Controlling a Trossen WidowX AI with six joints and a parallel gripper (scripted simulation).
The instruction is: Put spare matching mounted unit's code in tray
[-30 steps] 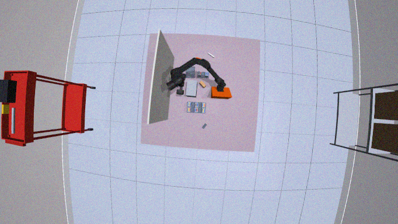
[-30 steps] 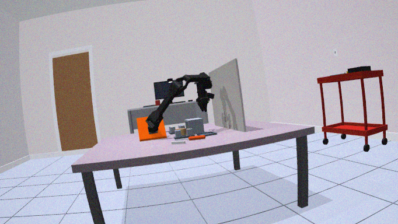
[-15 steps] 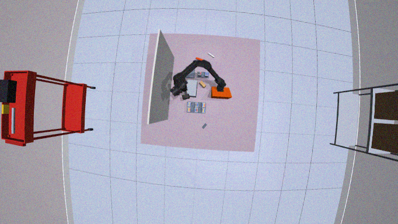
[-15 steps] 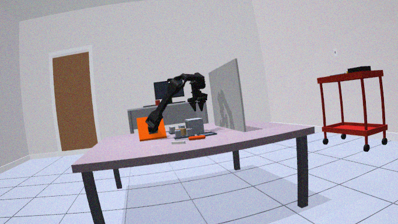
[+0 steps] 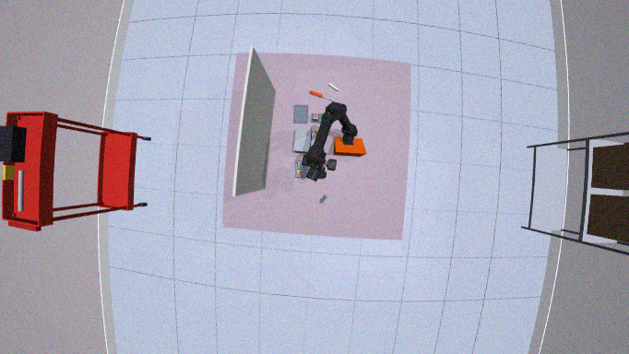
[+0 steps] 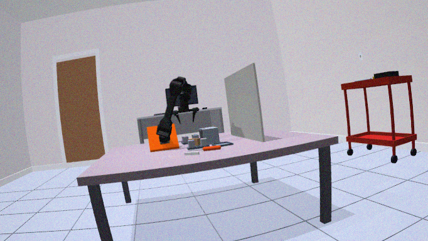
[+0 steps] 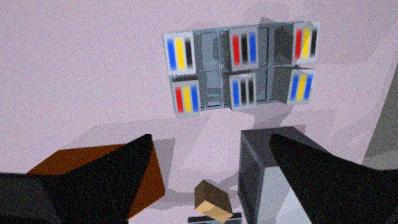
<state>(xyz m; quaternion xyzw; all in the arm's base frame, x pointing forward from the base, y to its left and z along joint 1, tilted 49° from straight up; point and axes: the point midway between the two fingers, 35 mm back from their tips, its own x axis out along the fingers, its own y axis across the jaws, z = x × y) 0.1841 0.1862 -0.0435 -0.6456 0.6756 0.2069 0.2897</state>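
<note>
Now: gripper tip 14 cm short of the flat tray, 35 cm to the left of it and 14 cm above it. Round my gripper tip: small dark piece 4 cm behind, 23 cm to the left, 14 cm below; then small brown block 21 cm to the right, 12 cm below; then grey mounted unit 11 cm ahead, 15 cm to the right, 9 cm below.
</note>
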